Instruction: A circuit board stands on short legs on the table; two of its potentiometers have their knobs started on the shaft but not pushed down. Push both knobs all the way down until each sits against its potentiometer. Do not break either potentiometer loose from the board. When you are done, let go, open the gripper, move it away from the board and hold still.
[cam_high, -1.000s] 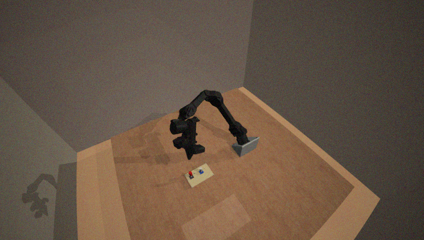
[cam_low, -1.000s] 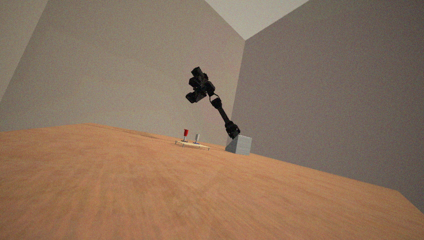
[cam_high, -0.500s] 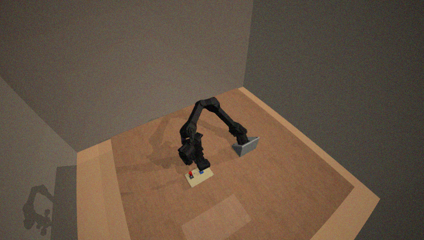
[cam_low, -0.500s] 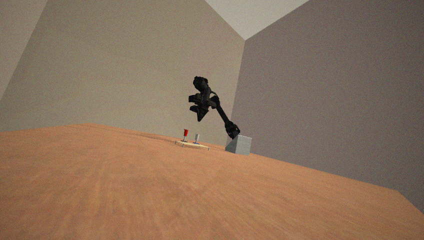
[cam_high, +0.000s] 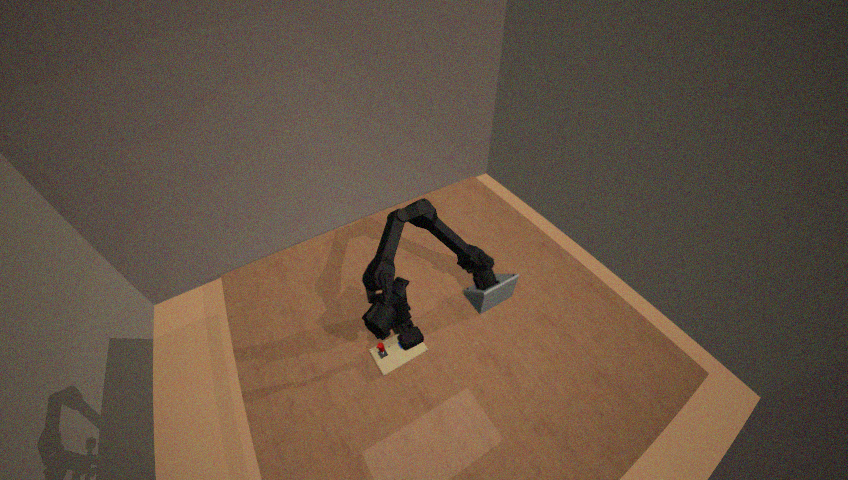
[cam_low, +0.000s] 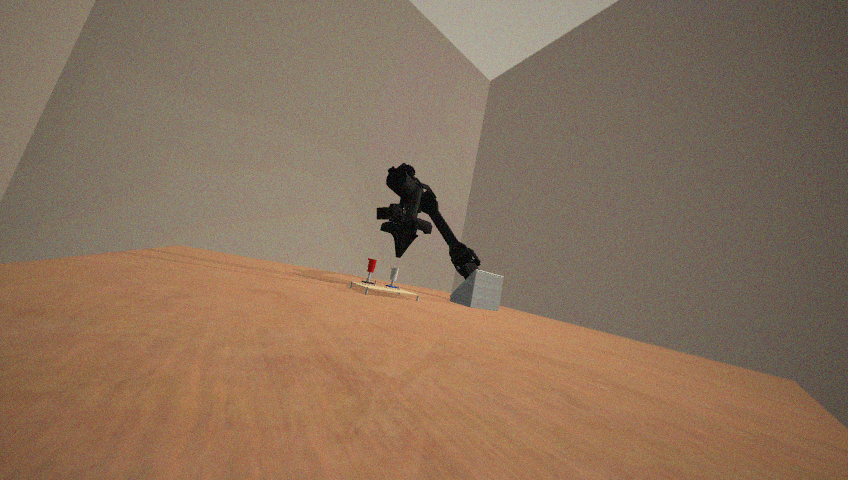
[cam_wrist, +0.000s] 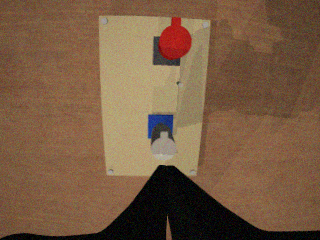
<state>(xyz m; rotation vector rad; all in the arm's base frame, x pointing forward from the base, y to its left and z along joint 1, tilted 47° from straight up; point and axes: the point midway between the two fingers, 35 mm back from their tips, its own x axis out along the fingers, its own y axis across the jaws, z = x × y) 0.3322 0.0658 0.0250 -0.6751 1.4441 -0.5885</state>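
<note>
Now: the grey knob 40 mm below my gripper tip. Also, from my gripper tip: red knob (70 mm ahead, 30 mm below).
</note>
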